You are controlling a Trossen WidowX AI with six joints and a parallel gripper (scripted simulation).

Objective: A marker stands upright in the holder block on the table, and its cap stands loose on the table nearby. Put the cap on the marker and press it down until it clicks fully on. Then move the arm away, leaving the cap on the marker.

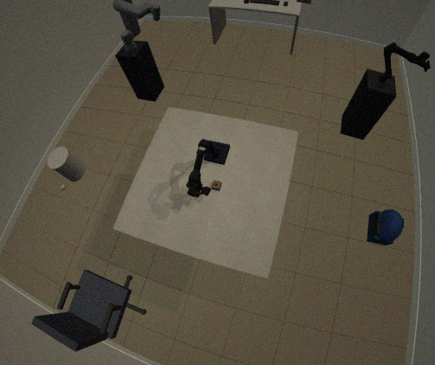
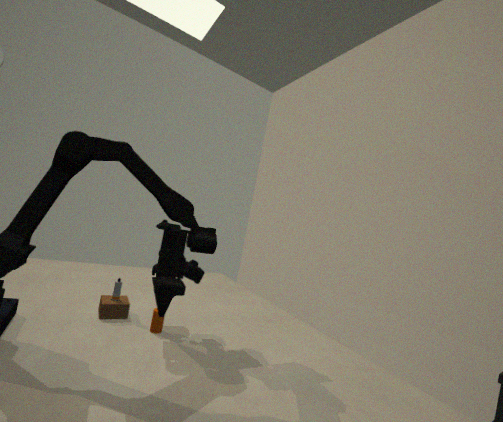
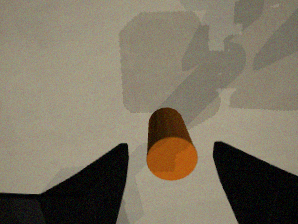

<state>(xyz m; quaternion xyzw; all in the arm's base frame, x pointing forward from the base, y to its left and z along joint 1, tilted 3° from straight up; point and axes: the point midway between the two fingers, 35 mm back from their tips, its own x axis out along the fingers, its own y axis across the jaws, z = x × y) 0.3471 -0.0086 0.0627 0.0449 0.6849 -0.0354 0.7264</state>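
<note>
The orange cap is 2 cm below my gripper tip. Also, from my gripper tip: brown holder block 10 cm behind, 10 cm to the left, 3 cm below.
</note>
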